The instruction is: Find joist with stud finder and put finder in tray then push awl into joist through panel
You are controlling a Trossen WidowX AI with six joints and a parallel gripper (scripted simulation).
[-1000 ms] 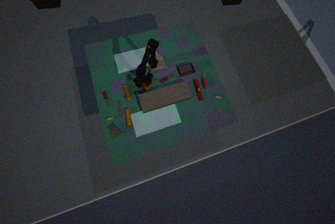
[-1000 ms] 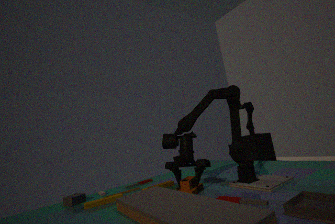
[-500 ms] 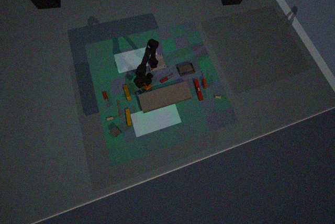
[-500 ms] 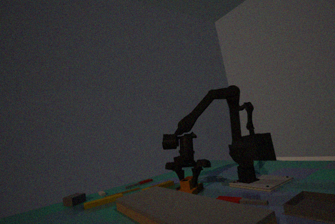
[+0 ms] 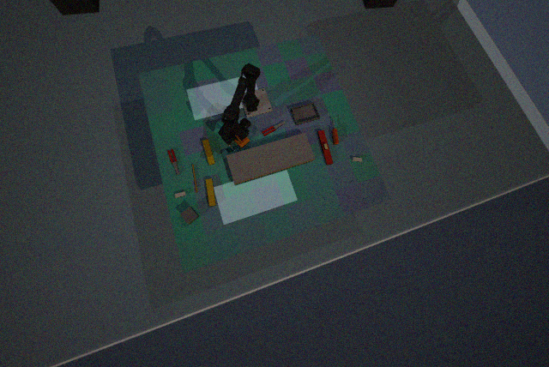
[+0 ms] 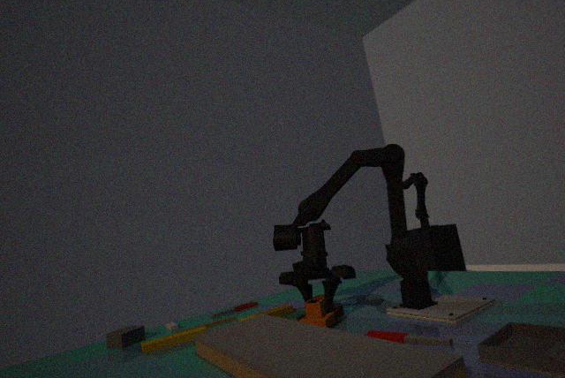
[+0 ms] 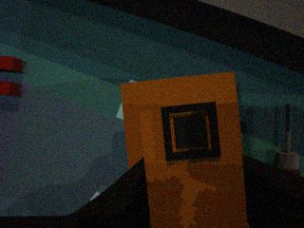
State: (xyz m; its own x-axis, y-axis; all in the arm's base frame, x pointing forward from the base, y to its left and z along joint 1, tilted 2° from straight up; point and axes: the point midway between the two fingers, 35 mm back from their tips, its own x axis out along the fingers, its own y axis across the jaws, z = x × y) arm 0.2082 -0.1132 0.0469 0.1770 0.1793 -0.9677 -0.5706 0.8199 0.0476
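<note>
Right now my gripper tip is 2 cm short of the brown-handled awl, 7 cm to the left of it and 2 cm above it. The rest, counted from my gripper tip: stud finder 2 cm above; then pencil 20 cm ahead, 30 cm to the right, 3 cm below; then grey tray 12 cm behind, 45 cm to the left, 2 cm below.
</note>
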